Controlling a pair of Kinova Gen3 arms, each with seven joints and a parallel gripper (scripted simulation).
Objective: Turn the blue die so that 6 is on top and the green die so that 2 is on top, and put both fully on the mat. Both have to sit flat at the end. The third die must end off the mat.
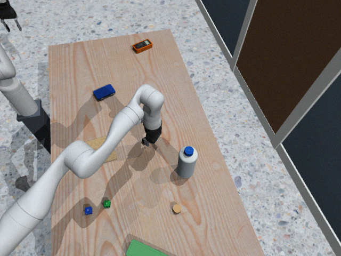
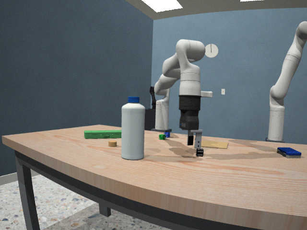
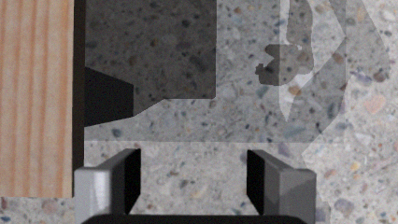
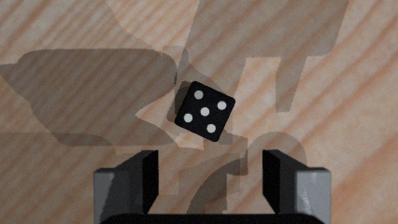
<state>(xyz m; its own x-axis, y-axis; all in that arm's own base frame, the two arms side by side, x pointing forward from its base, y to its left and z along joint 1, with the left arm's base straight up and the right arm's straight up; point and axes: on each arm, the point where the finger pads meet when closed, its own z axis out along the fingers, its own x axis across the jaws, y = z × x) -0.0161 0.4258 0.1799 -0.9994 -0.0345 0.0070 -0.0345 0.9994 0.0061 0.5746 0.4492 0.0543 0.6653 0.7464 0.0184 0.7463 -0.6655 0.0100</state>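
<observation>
Now: right hand 20 mm past the black die, 20 mm to the right of it and 40 mm above it. Round my right hand: white bottle (130 mm ahead, 170 mm to the right, 40 mm above); tan mat (250 mm behind, 20 mm to the left, 50 mm below); wooden disc (50 mm ahead, 340 mm to the right, 40 mm below).
</observation>
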